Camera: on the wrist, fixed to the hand. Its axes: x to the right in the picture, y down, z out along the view.
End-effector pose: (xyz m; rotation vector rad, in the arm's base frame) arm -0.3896 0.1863 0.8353 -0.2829 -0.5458 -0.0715
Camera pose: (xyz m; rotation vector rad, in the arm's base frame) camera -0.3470 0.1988 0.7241 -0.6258 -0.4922 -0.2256
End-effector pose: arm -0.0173 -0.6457 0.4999 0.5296 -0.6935 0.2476
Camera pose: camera 0.0079 -0.5498 0.4328 0.1876 -0.6623 0.0827
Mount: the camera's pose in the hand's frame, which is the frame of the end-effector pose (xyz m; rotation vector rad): -0.0215 0.0454 -0.1087 -0.3685 0.0456 -0.0479
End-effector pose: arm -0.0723 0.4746 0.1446 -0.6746 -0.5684 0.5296
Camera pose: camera -0.0307 0.4454 0.0362 -1.0173 -0.6445 0.3657
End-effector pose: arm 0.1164 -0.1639 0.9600 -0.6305 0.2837 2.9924
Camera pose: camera 0.1739 -0.2302 0.8785 -0.7215 -0.2850 3.0070
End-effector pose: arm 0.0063 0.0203 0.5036 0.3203 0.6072 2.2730
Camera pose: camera -0.0498 -0.0584 0.4329 0.0721 0.2065 2.2942
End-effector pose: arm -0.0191 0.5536 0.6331 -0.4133 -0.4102 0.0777
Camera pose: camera 0.0054 0.5510 0.5159 -0.7665 -0.3895 -0.0553
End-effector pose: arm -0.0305 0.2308 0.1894 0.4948 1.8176 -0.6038
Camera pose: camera -0.0767 0.3330 0.2314 0.2178 1.9335 -0.2795
